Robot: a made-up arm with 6 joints.
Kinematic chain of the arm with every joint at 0, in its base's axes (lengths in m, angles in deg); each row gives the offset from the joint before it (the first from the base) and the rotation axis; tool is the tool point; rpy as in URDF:
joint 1: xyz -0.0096 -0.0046 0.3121 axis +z
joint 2: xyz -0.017 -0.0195 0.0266 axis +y
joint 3: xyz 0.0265 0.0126 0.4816 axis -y
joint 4: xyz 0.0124 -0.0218 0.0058 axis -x
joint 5: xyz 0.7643 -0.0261 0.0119 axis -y
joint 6: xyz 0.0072 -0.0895 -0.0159 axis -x
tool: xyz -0.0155 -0.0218 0.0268 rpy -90 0 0
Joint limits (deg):
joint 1: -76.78..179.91
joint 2: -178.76..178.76
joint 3: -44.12..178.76
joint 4: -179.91..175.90
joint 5: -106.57..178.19
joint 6: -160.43..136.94
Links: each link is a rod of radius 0.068 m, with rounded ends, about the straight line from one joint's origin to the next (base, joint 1, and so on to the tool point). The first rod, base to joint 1, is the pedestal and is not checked.
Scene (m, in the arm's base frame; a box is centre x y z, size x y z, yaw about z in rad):
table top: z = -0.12
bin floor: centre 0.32 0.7 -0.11 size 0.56 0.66 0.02 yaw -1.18
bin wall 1: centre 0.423 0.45 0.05 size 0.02 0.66 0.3 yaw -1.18
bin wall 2: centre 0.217 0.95 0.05 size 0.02 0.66 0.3 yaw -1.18
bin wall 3: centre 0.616 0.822 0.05 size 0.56 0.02 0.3 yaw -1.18
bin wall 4: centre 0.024 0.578 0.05 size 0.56 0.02 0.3 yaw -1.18
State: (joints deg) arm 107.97 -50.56 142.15 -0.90 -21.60 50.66
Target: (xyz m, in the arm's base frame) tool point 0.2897 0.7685 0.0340
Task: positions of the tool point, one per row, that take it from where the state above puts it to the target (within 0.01 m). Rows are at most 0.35 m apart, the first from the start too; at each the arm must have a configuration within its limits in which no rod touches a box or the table.
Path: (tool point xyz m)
1: 0.4169 -1.0363 0.7721
2: 0.3440 -0.9424 1.0713
3: 0.2649 -0.7532 1.3226
4: 0.1949 -0.4889 1.4973
5: 0.1468 -0.1795 1.5757
6: 0.1275 0.1383 1.5499
7: 0.1377 0.4268 1.4245
8: 0.1713 0.6527 1.2164
9: 0.2170 0.7912 0.9523
10: 0.2612 0.8294 0.6652
11: 0.2896 0.7685 0.3909
12: 0.2934 0.7874 0.2154
13: 0.2898 0.7685 0.0340

